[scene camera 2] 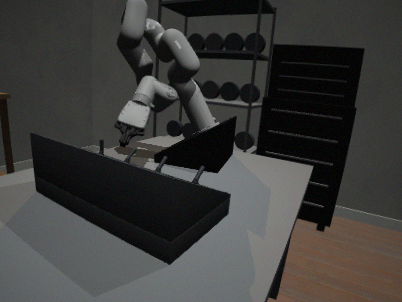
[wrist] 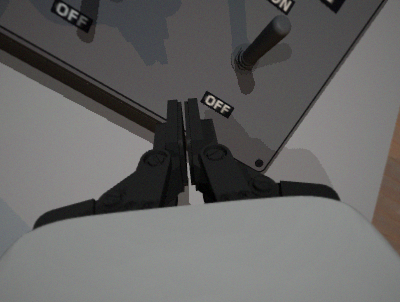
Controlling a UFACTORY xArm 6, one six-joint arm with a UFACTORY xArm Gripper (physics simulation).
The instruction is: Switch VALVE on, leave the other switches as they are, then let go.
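Places are measured from the arm's base along level axes (x back, y right, z up), in millimetres.
Pixels of known places: gripper, between the fingertips: (scene camera 2: 122,145) (wrist: 184,121); arm's base, origin of its link: (scene camera 2: 206,130).
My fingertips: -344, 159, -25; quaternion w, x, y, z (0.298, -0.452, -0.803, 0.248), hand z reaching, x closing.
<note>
For each thing: its top centre in the pictures, then the offset to it from my fingertips, as dx, dy, dz. "pt": a spot on its surface instead. Level surfaces: height alone.
- VALVE lever, a spot on its surface: (wrist: 265,42) pt -60, +27, +16
- grey switch panel, height of its surface: dz -41
- name label, a spot on its surface: (wrist: 336,3) pt -125, +73, +8
- leftmost lever, centre of its top: (wrist: 284,23) (scene camera 2: 101,138) -66, +29, +28
- table, height of its surface: dz -112
The VALVE lever (wrist: 265,42) stands near the right edge of the grey switch panel (wrist: 165,87) in the wrist view, its tip leaning toward the ON label (wrist: 281,4). Its OFF label (wrist: 217,104) lies on the opposite side of the lever's base. Part of a name label (wrist: 336,3) is cut off at the top. My gripper (scene camera 2: 123,144) (wrist: 184,121) is shut and empty, its tips beside that OFF label and apart from the lever. In the scene view, the leftmost lever (scene camera 2: 101,146) looks nearly upright; its labels are hidden.
Another lever (wrist: 88,25) is partly visible beside its OFF label (wrist: 72,16). Three more levers (scene camera 2: 131,155) (scene camera 2: 161,164) (scene camera 2: 199,175) rise behind the dark housing (scene camera 2: 125,200). A dark upright board (scene camera 2: 205,145) stands near the arm's base on the table (scene camera 2: 280,185).
</note>
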